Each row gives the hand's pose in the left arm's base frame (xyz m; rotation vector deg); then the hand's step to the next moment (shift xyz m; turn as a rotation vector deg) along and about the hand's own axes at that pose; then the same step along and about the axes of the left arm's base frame.
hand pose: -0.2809 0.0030 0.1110 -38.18 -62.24 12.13
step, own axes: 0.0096 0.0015 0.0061 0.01 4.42 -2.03
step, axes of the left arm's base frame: -0.0006 0.0081 0.0081 2.46 2.68 -3.22
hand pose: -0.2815 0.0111 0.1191 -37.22 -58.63 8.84
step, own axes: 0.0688 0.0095 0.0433 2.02 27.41 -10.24
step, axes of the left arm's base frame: 0.0020 0.0546 0.0610 14.36 18.45 -17.71
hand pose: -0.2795 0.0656 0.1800 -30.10 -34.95 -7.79
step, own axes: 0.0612 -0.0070 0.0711 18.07 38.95 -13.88
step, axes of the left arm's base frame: 0.0117 0.0319 0.0877 32.45 27.02 -15.91
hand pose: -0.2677 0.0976 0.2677 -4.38 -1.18 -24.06
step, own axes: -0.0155 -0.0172 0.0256 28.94 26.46 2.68
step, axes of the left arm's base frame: -0.0213 -0.0073 0.0262 37.21 12.53 1.86
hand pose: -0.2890 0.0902 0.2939 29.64 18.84 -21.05
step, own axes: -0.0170 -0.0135 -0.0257 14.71 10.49 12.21
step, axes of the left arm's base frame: -0.0261 0.0071 -0.0200 19.96 -1.79 8.61
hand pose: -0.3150 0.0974 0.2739 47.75 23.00 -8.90
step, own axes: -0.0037 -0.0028 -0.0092 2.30 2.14 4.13
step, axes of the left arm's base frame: -0.0068 0.0049 -0.0060 3.90 -1.60 3.03
